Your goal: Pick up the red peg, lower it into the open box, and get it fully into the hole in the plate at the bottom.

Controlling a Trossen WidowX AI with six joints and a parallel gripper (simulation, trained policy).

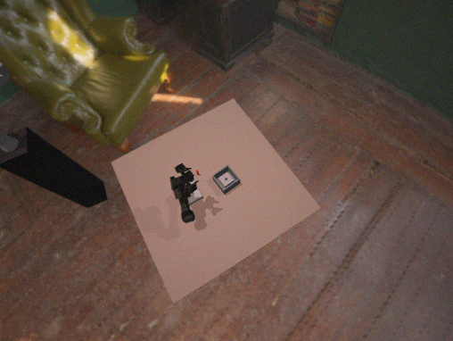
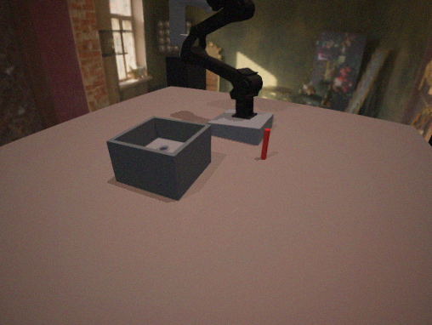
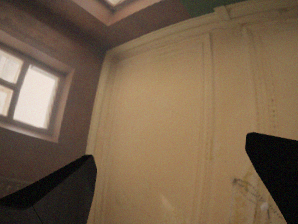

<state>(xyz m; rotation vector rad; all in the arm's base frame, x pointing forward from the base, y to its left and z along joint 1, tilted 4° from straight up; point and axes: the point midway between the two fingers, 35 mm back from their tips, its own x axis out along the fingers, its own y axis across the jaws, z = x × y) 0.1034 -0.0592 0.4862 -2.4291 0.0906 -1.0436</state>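
Now: gripper tip 2 cm short of the red peg, 25 cm to the right of it and 51 cm above it. The rest, counted from my gripper tip: grey box: 21 cm ahead, 8 cm to the left, 52 cm below; then pale plate: 21 cm ahead, 8 cm to the left, 50 cm below.
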